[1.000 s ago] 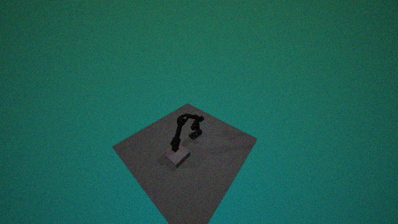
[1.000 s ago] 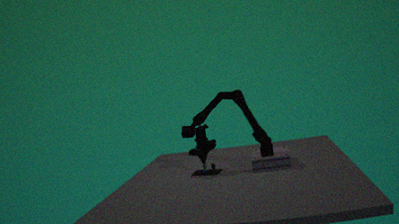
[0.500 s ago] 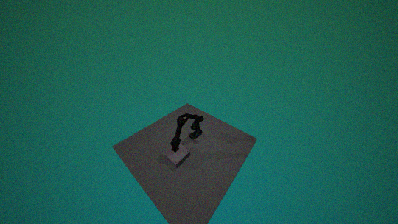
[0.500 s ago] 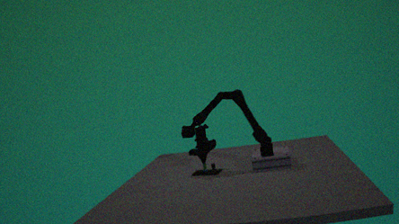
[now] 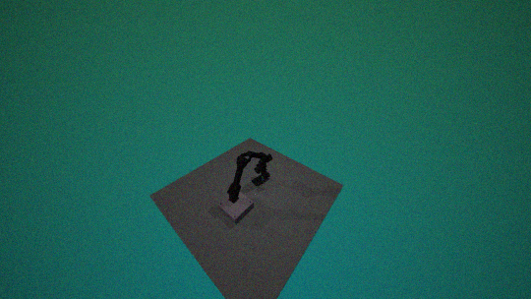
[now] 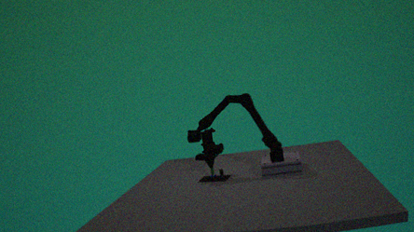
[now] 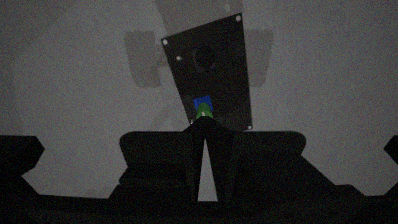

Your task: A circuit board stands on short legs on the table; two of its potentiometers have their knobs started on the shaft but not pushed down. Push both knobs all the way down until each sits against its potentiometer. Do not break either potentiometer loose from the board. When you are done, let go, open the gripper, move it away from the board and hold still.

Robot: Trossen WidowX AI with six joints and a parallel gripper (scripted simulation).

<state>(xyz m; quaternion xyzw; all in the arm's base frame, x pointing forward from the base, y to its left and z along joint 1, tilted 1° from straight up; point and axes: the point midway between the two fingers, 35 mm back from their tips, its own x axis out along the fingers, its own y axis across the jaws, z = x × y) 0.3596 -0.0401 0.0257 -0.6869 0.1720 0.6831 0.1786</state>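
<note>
Right now my gripper tip is 1 cm above the green knob. The rest, counted from my gripper tip: dark round knob 5 cm behind, 3 cm to the left, 2 cm below.
</note>
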